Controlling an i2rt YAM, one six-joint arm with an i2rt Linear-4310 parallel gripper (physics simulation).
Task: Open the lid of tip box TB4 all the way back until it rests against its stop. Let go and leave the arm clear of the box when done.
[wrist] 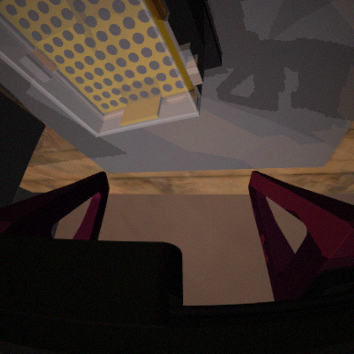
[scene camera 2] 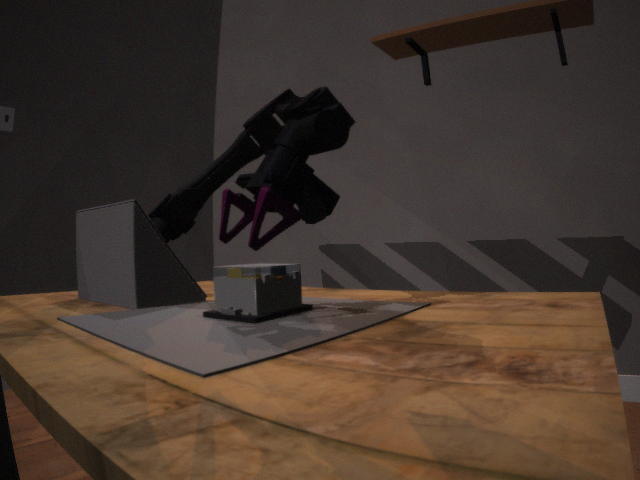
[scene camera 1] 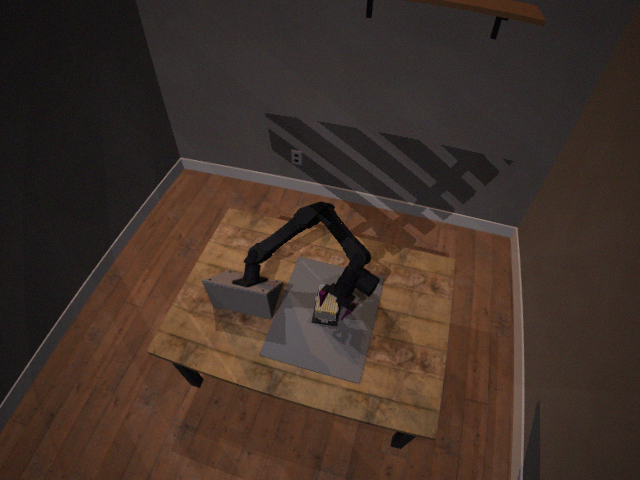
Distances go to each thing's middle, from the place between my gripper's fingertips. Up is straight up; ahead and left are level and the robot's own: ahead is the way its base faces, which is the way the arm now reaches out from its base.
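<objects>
So you can picture the lid point(wrist: 111, 73), my gripper is 8 cm to the right of it, 3 cm past it and 4 cm above it. There's a grey tip box point(scene camera 2: 244, 300) too, and from my hand that's 8 cm to the left, 4 cm behind and 7 cm below. And the grey mat point(scene camera 2: 178, 335), again from my hand, is 5 cm to the left, 3 cm behind and 11 cm below.
</objects>
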